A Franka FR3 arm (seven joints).
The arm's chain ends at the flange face. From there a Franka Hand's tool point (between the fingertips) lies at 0.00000 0.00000 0.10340 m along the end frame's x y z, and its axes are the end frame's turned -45 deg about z.
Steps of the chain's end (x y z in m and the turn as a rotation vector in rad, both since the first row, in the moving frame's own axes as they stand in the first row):
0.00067, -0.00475, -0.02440, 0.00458, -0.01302, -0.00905
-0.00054, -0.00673, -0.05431, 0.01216, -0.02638, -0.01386
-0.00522, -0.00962, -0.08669, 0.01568, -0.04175, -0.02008
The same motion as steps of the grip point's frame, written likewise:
0.00321, -0.00417, -0.02441, 0.01245, -0.00597, -0.00905
0.00332, -0.00795, -0.05435, 0.02725, -0.01006, -0.01386
0.00116, -0.01467, -0.08679, 0.04061, -0.01843, -0.02008

